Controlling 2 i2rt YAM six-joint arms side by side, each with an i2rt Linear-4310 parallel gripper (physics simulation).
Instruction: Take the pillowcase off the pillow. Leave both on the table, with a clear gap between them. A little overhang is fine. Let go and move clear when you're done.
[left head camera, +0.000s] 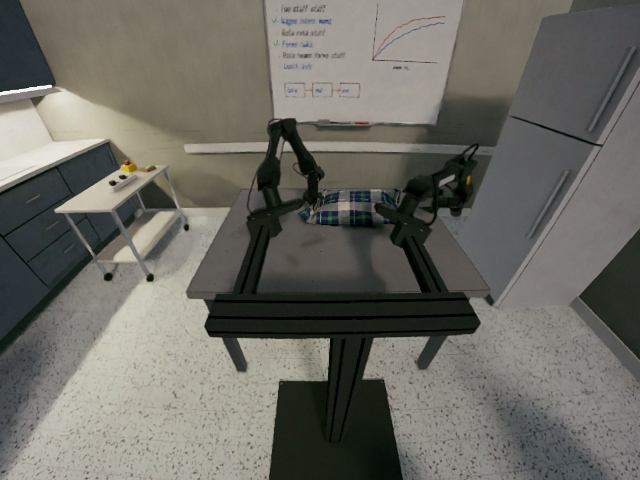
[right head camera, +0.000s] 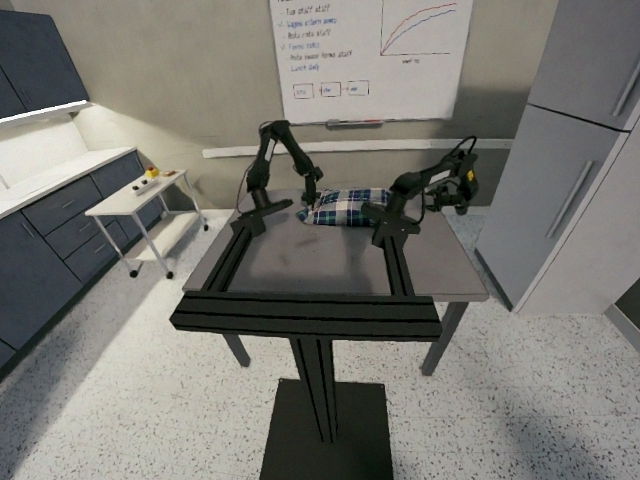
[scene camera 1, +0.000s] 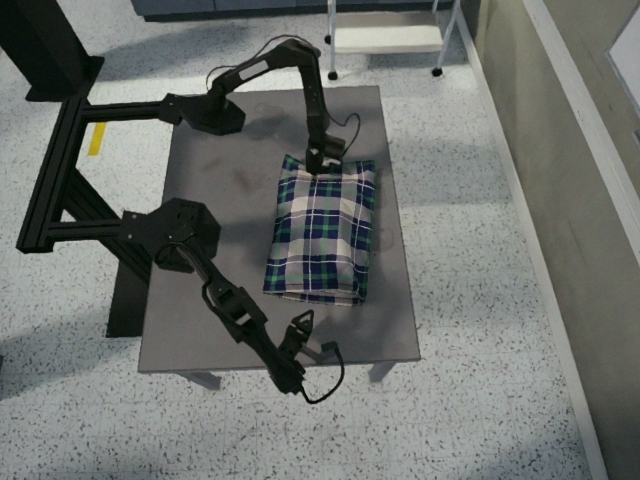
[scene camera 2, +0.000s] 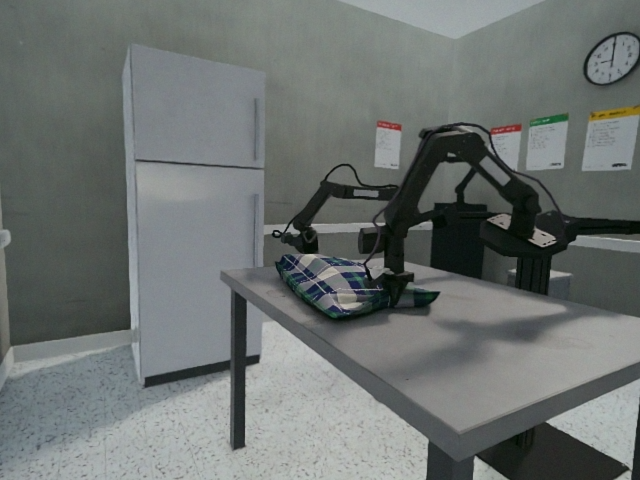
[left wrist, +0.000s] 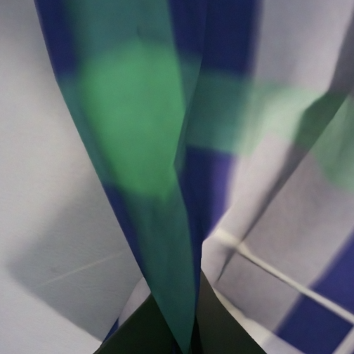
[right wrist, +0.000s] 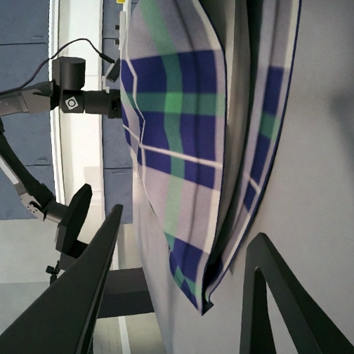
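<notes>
The blue, green and white plaid pillowcase (left head camera: 351, 209) (right head camera: 343, 209) (scene camera 1: 323, 222) (scene camera 2: 330, 284) (left wrist: 135, 120) (right wrist: 175, 125) lies puffed up on the grey table (left head camera: 330, 263) (scene camera 1: 227, 170). Its open mouth faces my right gripper. A pale surface shows inside the mouth in the right wrist view; the rest of the pillow is hidden. My left gripper (left head camera: 311, 203) (scene camera 1: 315, 172) (scene camera 2: 395, 303) points down at the opposite end, shut on a gathered fold of pillowcase. My right gripper (scene camera 1: 306, 318) (right wrist: 190, 226) is open and empty, a little apart from the mouth.
A wheeled cart (left head camera: 118, 203) stands beyond the table at the left in the head views. A tall fridge (left head camera: 542, 180) (scene camera 2: 199, 217) stands at the right there. The whiteboard wall is behind the table. Both arms are mounted on a black frame (left head camera: 341, 314) at the near edge.
</notes>
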